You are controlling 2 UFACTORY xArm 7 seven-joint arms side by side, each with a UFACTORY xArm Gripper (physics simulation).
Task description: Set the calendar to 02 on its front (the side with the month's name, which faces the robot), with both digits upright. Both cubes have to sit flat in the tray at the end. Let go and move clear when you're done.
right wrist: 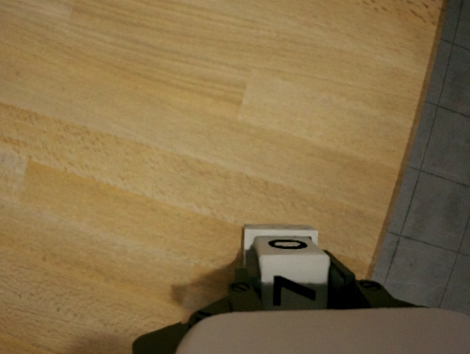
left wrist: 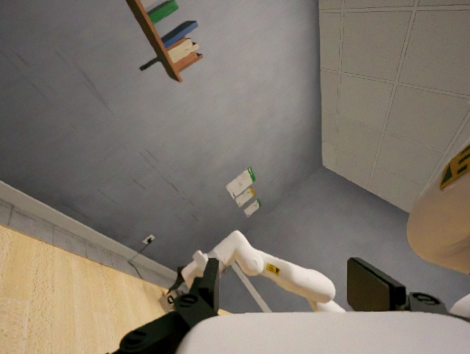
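Note:
My right gripper (right wrist: 284, 271) is shut on a white cube (right wrist: 295, 267) at the bottom of the right wrist view. The cube shows a black 0 on its far side and a 7, turned sideways, on its top. The white calendar tray (right wrist: 281, 232) shows as a rim behind and left of the cube. The second cube is hidden behind the gripper body. Whether the held cube touches the tray floor cannot be told. My left gripper is open and empty, raised and pointing across the room, away from the calendar.
The wooden table (left wrist: 45, 285) (right wrist: 150, 125) lies below, with its edge at the right of the right wrist view and tiled floor (right wrist: 445, 165) beyond. The right arm (left wrist: 295, 282) shows in the left wrist view. A wall shelf (left wrist: 160, 47) with books hangs on the far wall.

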